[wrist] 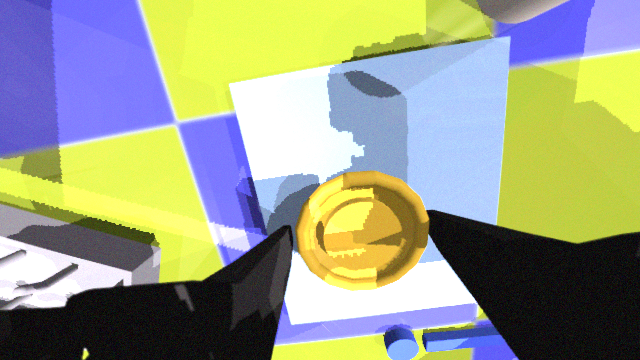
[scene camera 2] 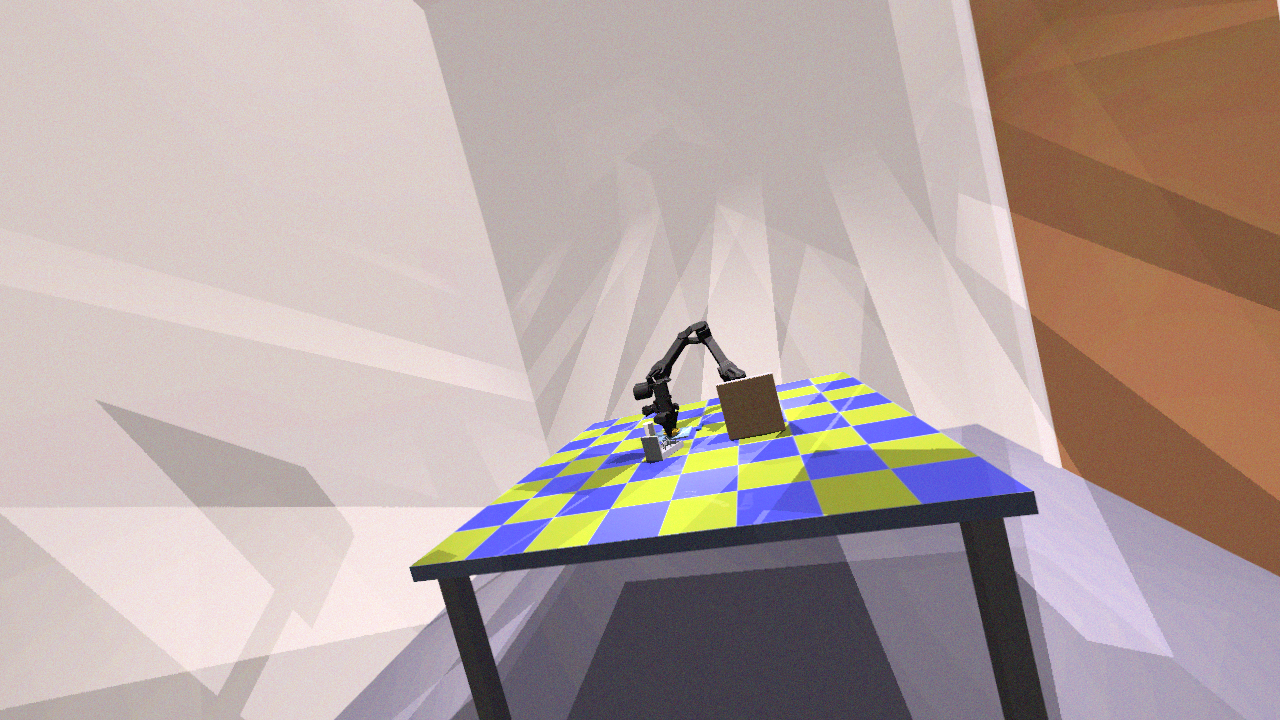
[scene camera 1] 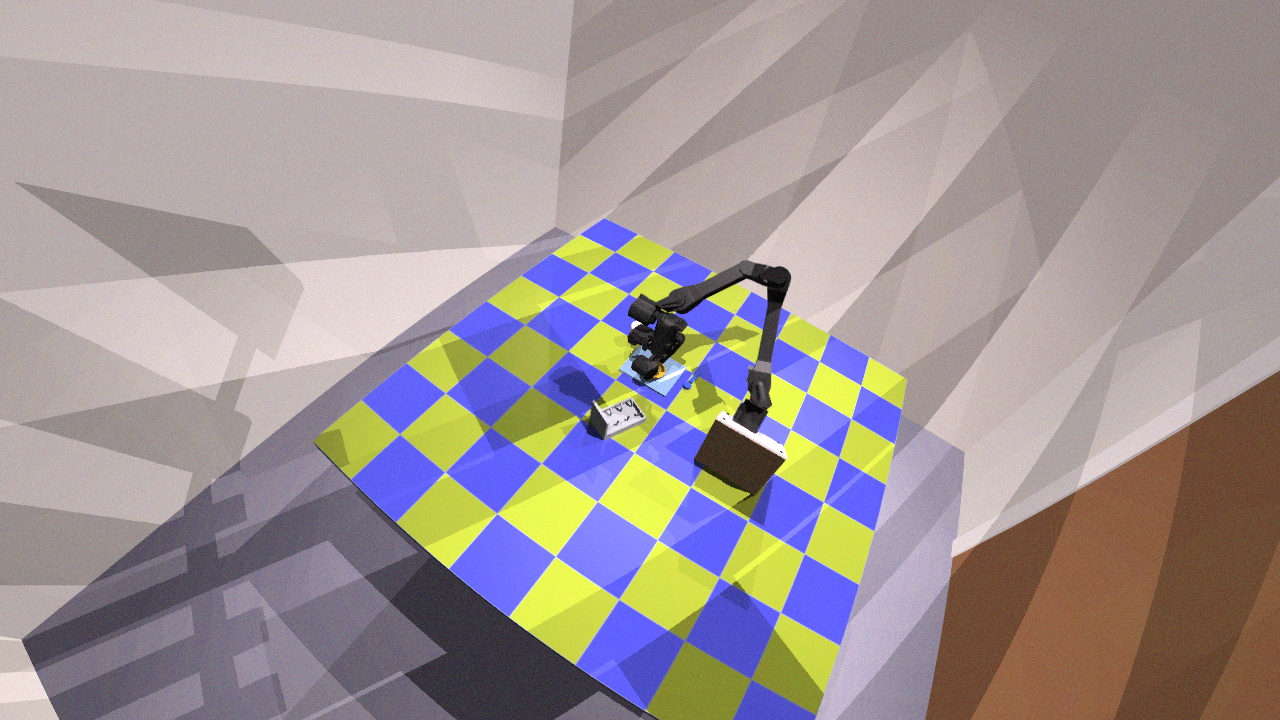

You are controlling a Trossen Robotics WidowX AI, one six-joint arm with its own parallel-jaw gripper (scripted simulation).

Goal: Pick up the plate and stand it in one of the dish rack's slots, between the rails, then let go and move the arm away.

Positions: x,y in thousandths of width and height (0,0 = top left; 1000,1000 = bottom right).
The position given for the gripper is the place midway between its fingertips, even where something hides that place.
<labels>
The gripper shows in the wrist view (559,626), in scene camera 2 (525,603) and in scene camera 1 (511,516). A dish rack shows in the wrist view (85,721), in scene camera 2 (511,626) and in scene camera 1 (477,585).
</labels>
